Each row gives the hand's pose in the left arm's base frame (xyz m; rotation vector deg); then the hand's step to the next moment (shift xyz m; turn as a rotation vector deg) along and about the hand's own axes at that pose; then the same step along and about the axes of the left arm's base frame.
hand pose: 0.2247 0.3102 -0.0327 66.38 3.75 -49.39
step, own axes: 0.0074 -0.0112 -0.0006 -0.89 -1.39 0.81
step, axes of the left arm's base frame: -0.0017 -0.0051 -0.0123 -1.78 -0.34 -0.31
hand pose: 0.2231 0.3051 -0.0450 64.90 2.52 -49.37
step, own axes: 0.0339 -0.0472 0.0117 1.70 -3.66 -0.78
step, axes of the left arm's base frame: -0.0104 -0.0359 -0.0460 -0.80 -0.89 -3.93
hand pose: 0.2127 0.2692 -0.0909 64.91 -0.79 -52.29
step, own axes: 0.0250 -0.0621 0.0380 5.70 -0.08 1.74
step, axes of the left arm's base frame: -0.0388 -0.0521 -0.0413 2.90 -4.93 -1.66
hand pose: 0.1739 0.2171 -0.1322 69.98 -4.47 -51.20
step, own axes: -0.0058 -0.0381 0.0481 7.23 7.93 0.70
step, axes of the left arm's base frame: -0.0489 -0.0359 -0.0110 8.84 -4.62 4.00
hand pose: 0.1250 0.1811 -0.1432 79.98 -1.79 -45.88
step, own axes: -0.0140 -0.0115 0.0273 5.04 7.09 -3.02
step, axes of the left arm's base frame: -0.0287 -0.0157 0.0019 8.55 -0.28 3.39
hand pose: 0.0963 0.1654 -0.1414 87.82 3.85 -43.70
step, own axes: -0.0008 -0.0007 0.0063 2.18 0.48 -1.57
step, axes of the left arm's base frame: -0.0036 -0.0053 0.0003 2.57 0.48 -0.79
